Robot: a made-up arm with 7 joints.
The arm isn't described. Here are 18 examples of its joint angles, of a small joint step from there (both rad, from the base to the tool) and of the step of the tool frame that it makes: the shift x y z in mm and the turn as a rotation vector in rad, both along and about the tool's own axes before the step.
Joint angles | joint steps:
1: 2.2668 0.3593 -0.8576 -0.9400 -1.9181 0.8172 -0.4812 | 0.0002 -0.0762 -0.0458 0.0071 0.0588 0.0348 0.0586
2: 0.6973 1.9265 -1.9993 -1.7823 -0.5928 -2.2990 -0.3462 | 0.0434 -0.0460 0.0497 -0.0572 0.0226 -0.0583 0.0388
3: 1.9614 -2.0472 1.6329 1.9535 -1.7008 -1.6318 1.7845 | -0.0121 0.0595 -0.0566 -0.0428 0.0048 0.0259 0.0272
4: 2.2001 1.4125 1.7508 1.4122 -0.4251 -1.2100 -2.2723 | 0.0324 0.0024 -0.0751 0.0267 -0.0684 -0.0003 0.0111
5: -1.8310 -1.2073 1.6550 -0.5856 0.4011 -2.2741 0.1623 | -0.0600 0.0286 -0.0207 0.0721 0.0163 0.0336 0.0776
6: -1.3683 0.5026 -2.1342 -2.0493 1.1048 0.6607 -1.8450 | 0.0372 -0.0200 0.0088 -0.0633 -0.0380 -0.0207 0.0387
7: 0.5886 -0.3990 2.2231 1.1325 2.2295 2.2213 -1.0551 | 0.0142 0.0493 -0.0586 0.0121 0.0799 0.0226 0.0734
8: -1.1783 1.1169 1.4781 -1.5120 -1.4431 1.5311 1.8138 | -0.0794 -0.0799 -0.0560 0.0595 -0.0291 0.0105 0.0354
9: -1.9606 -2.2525 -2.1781 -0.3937 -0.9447 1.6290 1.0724 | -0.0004 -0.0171 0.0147 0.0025 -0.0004 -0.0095 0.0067
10: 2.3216 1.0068 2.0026 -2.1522 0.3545 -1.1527 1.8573 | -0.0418 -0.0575 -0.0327 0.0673 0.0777 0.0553 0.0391
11: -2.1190 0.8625 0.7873 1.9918 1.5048 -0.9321 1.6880 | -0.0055 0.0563 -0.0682 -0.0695 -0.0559 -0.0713 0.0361
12: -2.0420 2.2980 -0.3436 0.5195 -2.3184 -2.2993 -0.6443 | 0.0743 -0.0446 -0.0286 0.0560 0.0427 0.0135 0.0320
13: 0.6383 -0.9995 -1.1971 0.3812 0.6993 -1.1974 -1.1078 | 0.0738 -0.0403 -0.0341 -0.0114 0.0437 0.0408 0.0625
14: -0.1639 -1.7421 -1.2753 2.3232 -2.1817 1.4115 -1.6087 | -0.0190 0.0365 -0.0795 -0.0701 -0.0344 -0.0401 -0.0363
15: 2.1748 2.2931 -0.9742 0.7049 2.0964 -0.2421 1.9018 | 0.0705 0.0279 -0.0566 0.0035 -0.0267 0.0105 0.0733
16: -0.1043 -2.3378 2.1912 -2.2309 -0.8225 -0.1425 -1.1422 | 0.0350 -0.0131 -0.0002 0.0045 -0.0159 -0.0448 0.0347
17: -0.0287 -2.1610 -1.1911 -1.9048 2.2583 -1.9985 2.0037 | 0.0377 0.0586 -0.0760 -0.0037 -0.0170 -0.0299 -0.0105
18: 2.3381 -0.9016 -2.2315 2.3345 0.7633 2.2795 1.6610 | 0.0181 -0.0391 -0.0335 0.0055 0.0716 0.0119 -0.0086
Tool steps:
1: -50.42 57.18 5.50 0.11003 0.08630 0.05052
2: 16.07 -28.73 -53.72 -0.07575 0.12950 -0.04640
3: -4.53 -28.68 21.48 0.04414 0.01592 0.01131
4: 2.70 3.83 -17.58 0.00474 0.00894 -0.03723
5: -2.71 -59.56 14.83 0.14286 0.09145 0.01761
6: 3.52 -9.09 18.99 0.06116 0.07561 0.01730
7: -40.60 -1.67 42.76 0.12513 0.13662 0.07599
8: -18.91 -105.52 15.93 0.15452 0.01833 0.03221
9: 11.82 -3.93 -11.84 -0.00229 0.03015 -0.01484
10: -20.25 -26.28 -55.16 -0.01846 -0.03228 0.10484
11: 23.99 15.67 -31.60 0.01626 -0.00602 -0.08590
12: -37.16 -16.22 -11.77 -0.06441 0.09588 -0.01240
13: 26.71 5.80 -2.79 -0.07879 0.13248 -0.04900
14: 63.43 12.74 -5.79 0.00087 -0.14090 0.00349
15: 24.64 -19.90 0.35 -0.04715 0.07027 0.02900
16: -24.93 8.63 7.16 0.00163 0.04838 0.07486
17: 18.50 -7.74 13.62 -0.10292 -0.08689 -0.00339
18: 10.88 17.95 -10.85 -0.10977 0.06517 0.02964
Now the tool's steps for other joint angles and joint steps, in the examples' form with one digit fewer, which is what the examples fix.
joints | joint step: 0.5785 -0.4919 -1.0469 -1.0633 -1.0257 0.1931 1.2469 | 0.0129 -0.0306 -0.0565 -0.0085 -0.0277 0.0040 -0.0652
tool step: 14.7 10.8 -18.5 0.0277 0.0143 0.0384
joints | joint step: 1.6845 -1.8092 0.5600 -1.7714 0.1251 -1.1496 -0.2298 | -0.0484 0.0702 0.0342 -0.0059 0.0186 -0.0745 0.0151
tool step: 10.9 -22.7 16.2 -0.0485 -0.0538 -0.0814
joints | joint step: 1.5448 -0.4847 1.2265 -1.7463 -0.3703 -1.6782 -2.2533 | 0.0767 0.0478 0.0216 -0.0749 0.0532 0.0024 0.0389
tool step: -15.1 -39.1 4.8 -0.0269 0.0872 0.0071
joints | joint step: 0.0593 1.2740 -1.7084 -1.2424 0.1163 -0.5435 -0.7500 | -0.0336 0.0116 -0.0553 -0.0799 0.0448 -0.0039 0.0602
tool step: -37.8 -13.7 -11.0 -0.0742 0.1028 0.0636
